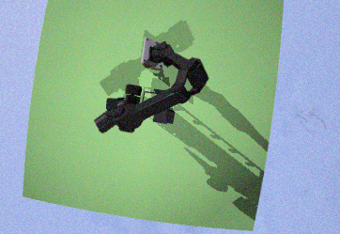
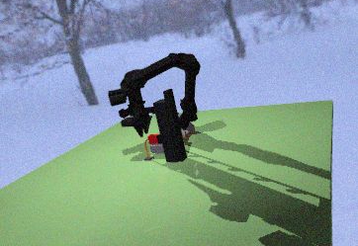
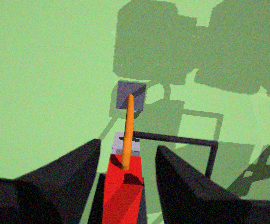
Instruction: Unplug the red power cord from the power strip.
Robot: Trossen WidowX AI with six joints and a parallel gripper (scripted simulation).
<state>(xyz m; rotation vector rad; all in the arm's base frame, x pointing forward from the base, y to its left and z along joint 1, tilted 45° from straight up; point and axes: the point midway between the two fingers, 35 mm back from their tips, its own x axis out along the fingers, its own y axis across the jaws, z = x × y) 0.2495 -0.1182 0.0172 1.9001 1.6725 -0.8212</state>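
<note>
Now: the red plug 7 cm to the left of my gripper tip, 1 cm below it and 1 cm ahead of it.
</note>
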